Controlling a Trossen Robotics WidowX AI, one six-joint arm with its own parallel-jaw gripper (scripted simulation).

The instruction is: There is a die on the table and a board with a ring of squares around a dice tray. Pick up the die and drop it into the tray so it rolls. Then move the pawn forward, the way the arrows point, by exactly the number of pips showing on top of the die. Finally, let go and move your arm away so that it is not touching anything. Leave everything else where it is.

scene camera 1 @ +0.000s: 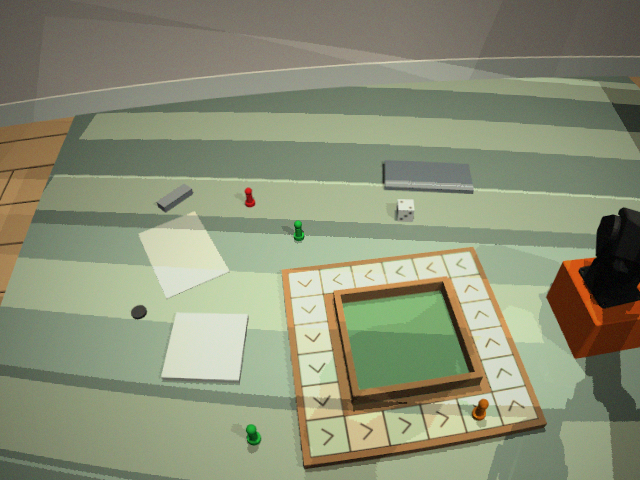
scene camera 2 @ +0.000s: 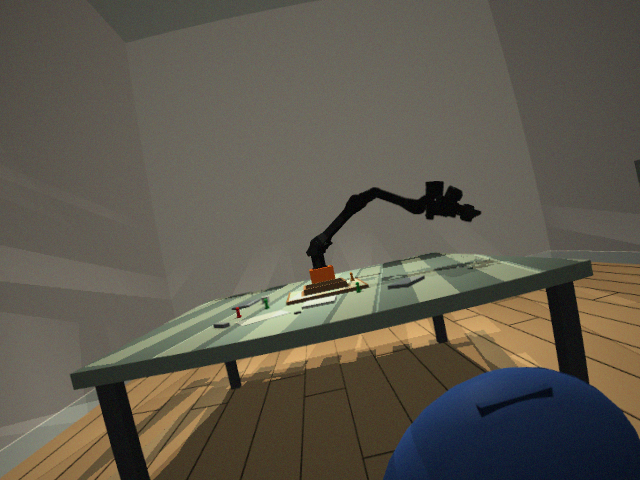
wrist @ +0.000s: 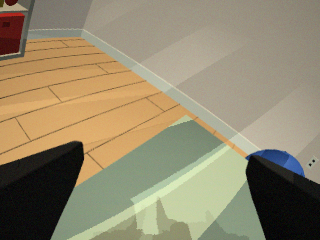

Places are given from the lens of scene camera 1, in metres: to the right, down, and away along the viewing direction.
grey slab [scene camera 1: 419,176]: 0.17, -0.11, 0.88
tan card [scene camera 1: 182,254]: -0.21, 0.02, 0.78
The marked spots on the tan card and the grey slab are 0.41 m apart.
